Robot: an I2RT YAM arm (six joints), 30 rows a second.
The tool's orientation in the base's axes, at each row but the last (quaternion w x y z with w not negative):
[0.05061, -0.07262, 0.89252, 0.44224]
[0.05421, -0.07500, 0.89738, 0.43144]
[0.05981, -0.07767, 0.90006, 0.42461]
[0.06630, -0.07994, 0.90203, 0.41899]
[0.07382, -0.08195, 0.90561, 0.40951]
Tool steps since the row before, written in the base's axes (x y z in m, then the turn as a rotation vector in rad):
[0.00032, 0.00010, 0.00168, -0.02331, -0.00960, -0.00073]
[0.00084, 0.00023, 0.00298, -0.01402, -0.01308, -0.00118]
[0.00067, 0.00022, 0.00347, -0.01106, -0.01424, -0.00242]
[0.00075, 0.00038, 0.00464, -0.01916, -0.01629, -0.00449]
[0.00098, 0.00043, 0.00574, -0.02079, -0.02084, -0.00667]
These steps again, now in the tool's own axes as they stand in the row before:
[-0.00058, 0.00132, -0.00093, 0.02387, -0.00225, -0.00782]
[-0.00133, 0.00227, -0.00165, 0.01512, -0.00642, -0.00996]
[-0.00128, 0.00263, -0.00200, 0.01254, -0.00865, -0.00995]
[-0.00163, 0.00355, -0.00264, 0.02103, -0.00988, -0.01062]
[-0.00215, 0.00426, -0.00336, 0.02346, -0.01409, -0.01273]

